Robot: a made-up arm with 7 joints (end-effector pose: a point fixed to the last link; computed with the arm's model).
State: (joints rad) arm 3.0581 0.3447 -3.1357 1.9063 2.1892 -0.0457 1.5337
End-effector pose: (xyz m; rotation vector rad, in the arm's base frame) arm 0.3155 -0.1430 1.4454 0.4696 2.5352 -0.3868
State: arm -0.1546 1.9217 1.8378 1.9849 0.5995 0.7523 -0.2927
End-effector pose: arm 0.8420 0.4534 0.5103 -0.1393 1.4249 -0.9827
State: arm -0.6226 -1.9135 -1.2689 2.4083 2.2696 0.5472 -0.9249
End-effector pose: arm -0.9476 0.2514 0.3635 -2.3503 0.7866 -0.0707
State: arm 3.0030 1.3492 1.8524 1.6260 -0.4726 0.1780 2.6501
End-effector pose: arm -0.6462 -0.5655 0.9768 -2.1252 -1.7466 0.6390
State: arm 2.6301 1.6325 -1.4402 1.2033 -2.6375 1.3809 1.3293
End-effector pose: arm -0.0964 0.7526 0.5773 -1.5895 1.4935 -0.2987
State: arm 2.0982 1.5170 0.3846 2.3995 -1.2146 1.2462 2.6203
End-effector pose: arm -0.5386 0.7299 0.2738 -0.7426 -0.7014 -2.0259
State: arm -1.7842 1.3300 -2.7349 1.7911 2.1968 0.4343 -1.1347
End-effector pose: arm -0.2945 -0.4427 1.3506 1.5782 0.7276 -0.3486
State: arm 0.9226 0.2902 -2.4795 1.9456 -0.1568 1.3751 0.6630
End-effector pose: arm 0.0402 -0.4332 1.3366 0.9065 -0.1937 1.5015
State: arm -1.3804 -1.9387 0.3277 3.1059 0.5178 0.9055 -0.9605
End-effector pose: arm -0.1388 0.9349 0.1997 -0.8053 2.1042 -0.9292
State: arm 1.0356 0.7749 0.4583 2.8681 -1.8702 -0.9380 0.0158
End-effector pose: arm 0.1148 0.5831 1.2379 2.6189 -1.4180 -0.4887
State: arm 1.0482 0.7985 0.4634 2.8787 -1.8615 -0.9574 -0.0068
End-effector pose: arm 0.1135 0.5897 1.2271 2.6414 -1.3847 -0.4815
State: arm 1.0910 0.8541 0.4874 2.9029 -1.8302 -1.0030 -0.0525
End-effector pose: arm 0.1018 0.6043 1.2038 2.6972 -1.2595 -0.4959
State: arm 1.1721 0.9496 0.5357 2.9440 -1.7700 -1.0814 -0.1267
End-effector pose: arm 0.0768 0.6266 1.1630 2.7784 -1.0222 -0.5543
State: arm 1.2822 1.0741 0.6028 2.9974 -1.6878 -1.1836 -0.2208
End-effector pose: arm 0.0418 0.6513 1.1056 2.8449 -0.7158 -0.6736
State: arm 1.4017 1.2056 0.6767 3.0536 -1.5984 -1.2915 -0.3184
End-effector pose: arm 0.0028 0.6722 1.0375 2.8613 -0.4182 -0.8432
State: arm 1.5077 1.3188 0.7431 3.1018 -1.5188 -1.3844 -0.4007
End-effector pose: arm -0.0332 0.6854 0.9716 2.8294 -0.1954 -1.0190
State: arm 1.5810 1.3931 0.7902 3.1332 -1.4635 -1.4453 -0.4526
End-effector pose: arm -0.0594 0.6908 0.9247 2.7821 -0.0666 -1.1490
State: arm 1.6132 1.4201 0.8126 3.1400 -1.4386 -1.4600 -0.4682
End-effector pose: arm -0.0732 0.6936 0.9069 2.7427 -0.0198 -1.2042
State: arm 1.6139 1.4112 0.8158 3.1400 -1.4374 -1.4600 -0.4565
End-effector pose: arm -0.0729 0.6911 0.9134 2.7383 -0.0032 -1.2079
